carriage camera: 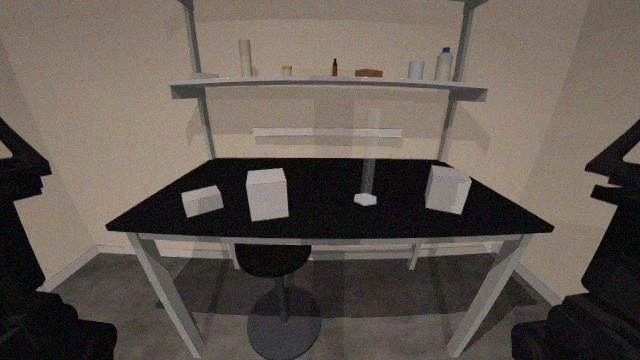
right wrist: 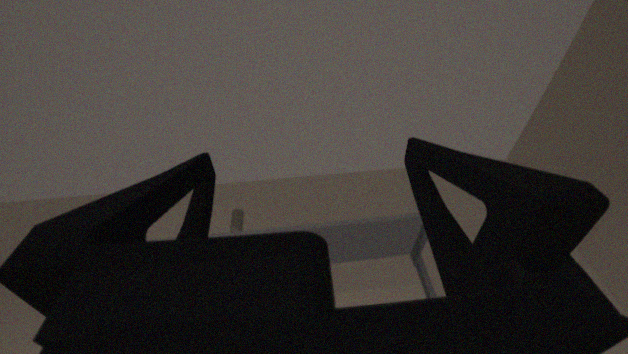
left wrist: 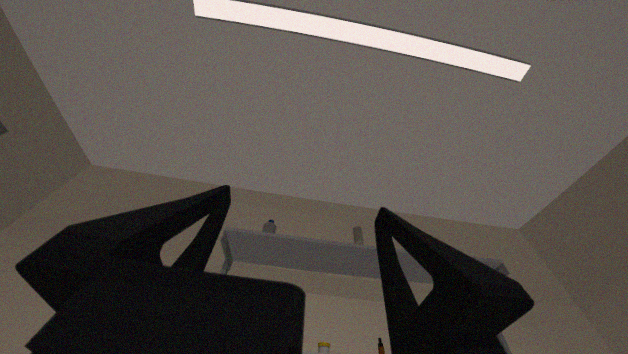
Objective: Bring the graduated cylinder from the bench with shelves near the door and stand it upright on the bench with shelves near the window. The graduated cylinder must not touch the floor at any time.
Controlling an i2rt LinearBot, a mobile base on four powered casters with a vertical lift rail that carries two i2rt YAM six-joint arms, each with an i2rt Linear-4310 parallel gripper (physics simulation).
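Frame: origin at the left arm's base, x left, y back, z up, level; centimetres.
Seen in the pictures: left gripper, fingertip midpoint: (left wrist: 305, 204); right gripper, fingertip midpoint: (right wrist: 310, 156).
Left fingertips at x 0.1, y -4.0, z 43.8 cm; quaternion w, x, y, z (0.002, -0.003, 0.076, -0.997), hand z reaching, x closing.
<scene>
A point is followed by its place in that frame.
The graduated cylinder (carriage camera: 368, 175) @[y -55.9, x -51.7, z 15.6 cm], tall and clear with a pale hexagonal foot, stands upright on the black top of the bench with shelves (carriage camera: 320, 220) @[y -44.1, x -34.5, z 4.6 cm] in the carriage view, right of the middle. My left gripper (left wrist: 305, 204) @[y -4.0, x 0.1, z 43.8 cm] is open and empty; its fingers point up towards the ceiling and upper shelf in the left wrist view. My right gripper (right wrist: 310, 156) @[y -3.1, x -67.0, z 43.7 cm] is open and empty, also pointing up. In the carriage view parts of both arms show at the left and right edges, well apart from the cylinder. The other bench does not show in these views.
White boxes (carriage camera: 267, 194) @[y -44.7, x -18.1, z 13.6 cm] (carriage camera: 202, 201) @[y -47.9, x 5.8, z 9.1 cm] stand left of the cylinder and another white box (carriage camera: 447, 190) @[y -49.2, x -78.5, z 12.8 cm] stands right of it. A black stool (carriage camera: 273, 260) @[y -51.6, x -15.2, z -20.8 cm] is partly under the bench front. The lower shelf (carriage camera: 325, 82) @[y -94.6, x -37.0, z 48.4 cm] above holds bottles and jars. A wall rail (carriage camera: 310, 132) @[y -110.1, x -29.0, z 21.5 cm] runs behind.
</scene>
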